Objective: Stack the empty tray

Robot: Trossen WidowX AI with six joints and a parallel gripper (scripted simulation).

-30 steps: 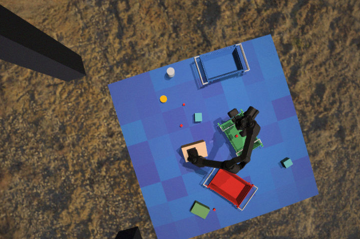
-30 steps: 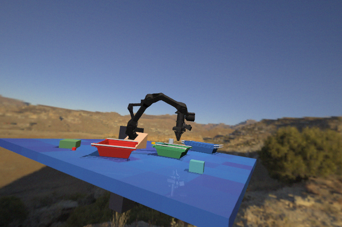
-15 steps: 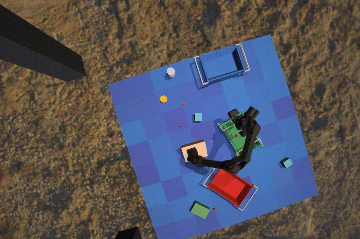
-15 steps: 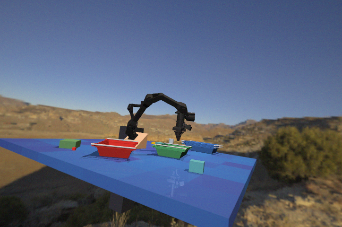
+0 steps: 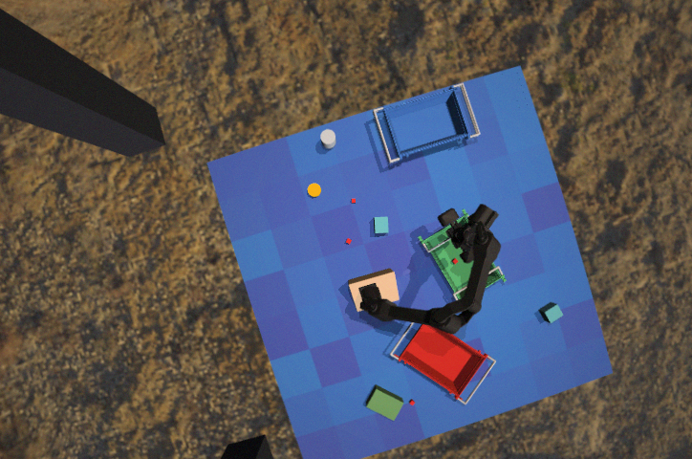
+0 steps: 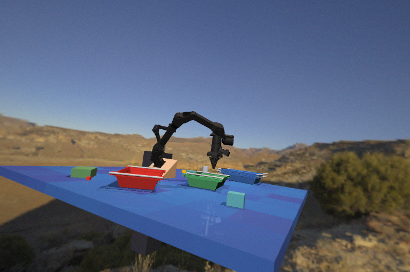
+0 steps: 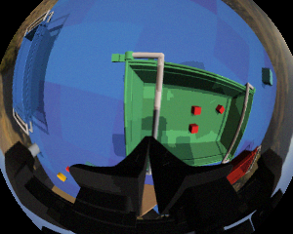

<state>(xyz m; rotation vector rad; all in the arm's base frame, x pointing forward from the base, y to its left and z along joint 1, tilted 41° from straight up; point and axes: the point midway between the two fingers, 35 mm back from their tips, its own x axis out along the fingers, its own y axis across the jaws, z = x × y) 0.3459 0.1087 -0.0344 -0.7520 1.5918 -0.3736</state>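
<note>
The red tray lies 43 cm to the right of my gripper tip, 15 cm behind it and 5 cm below it. Also, from my gripper tip: small red block: 11 cm to the right, 8 cm below, 1 cm ahead; then orange disc: 43 cm behind, 31 cm to the left, 8 cm below; then grey cylinder: 48 cm to the left, 32 cm behind, 6 cm below.
</note>
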